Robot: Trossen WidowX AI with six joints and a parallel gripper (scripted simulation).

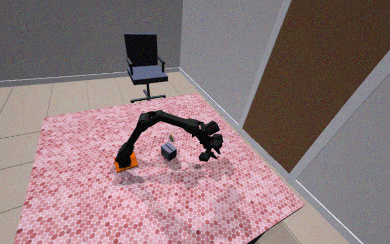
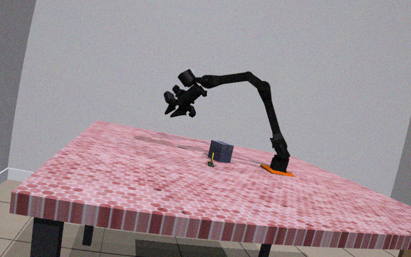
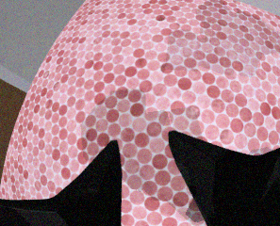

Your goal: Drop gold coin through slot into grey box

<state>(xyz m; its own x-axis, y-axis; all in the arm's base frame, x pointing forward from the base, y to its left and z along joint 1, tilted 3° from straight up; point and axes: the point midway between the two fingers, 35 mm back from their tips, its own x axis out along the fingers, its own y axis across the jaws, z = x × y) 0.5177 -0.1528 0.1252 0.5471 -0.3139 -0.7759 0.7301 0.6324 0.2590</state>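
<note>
My gripper tip is 32 cm to the right of the coin, 22 cm past it and 11 cm above it.
</note>
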